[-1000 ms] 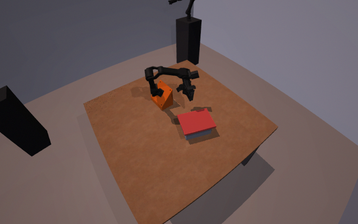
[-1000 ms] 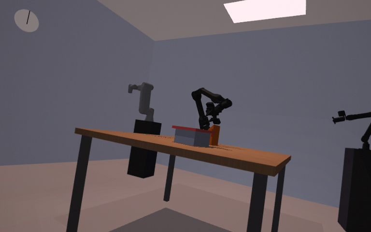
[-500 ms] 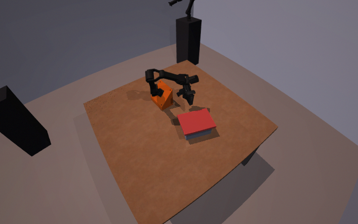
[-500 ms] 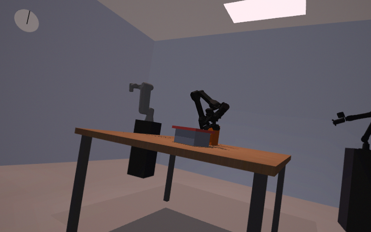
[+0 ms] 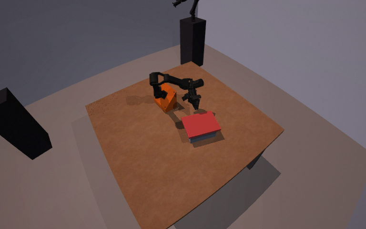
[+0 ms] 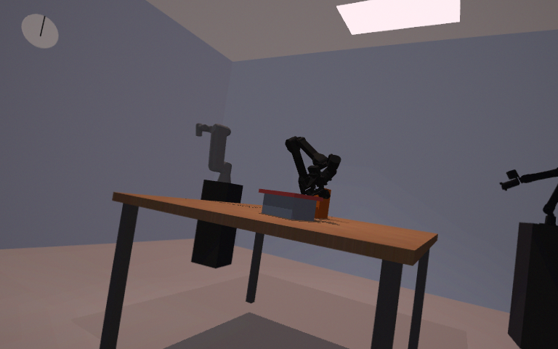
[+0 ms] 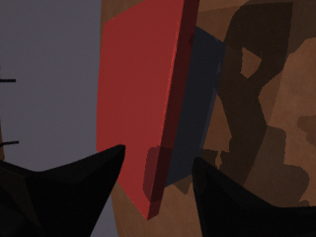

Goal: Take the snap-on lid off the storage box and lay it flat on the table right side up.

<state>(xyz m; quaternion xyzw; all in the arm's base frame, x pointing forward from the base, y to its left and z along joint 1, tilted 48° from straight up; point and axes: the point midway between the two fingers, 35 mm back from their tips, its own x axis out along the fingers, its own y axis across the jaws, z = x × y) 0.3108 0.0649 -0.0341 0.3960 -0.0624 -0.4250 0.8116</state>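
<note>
The red lid is 10 cm ahead of my gripper tip, 6 cm to the right of it and 3 cm below it. Also, from my gripper tip: grey-blue storage box 10 cm ahead, 8 cm below, 6 cm to the right.
</note>
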